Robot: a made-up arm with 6 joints.
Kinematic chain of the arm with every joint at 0, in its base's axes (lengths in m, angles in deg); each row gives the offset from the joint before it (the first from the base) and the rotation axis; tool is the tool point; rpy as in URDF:
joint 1: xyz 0 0 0.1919 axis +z
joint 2: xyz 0 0 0 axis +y
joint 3: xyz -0.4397 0 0.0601 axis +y
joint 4: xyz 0.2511 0 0.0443 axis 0.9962 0 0.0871
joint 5: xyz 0 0 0 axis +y
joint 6: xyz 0.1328 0 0.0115 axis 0.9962 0 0.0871
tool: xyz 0 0 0 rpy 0 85 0
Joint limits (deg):
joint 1: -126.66..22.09
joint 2: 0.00..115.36
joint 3: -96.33..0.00
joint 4: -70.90..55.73
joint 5: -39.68..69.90
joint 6: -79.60..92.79
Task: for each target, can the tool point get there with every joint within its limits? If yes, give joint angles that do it. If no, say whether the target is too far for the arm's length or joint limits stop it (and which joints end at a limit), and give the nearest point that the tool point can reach.
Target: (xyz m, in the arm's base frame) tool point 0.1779 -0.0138 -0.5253
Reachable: no: joint limits stop it (at a limit: joint 2) | nearest point 0.2191 -0.0170 0.1759 | short by 0.702 m
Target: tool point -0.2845 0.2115 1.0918
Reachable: no: too far | nearest point -0.2140 0.1591 0.8688 | short by 0.240 m
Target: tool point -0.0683 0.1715 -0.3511
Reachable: no: joint limits stop it (at a limit: joint 2, joint 3, joint 5) | nearest point -0.0489 0.1228 0.1755 | short by 0.529 m
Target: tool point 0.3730 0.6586 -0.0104
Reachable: no: joint limits stop it (at a limit: joint 1, joint 2, joint 4, joint 5) | nearest point 0.3686 0.2363 0.2562 | short by 0.499 m
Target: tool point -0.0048 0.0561 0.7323
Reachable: yes | joints -89.63 31.99 -57.47 4.68 -24.18 49.52
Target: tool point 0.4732 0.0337 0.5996
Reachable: yes | joints 3.34 93.72 -76.26 -9.91 -15.29 10.40
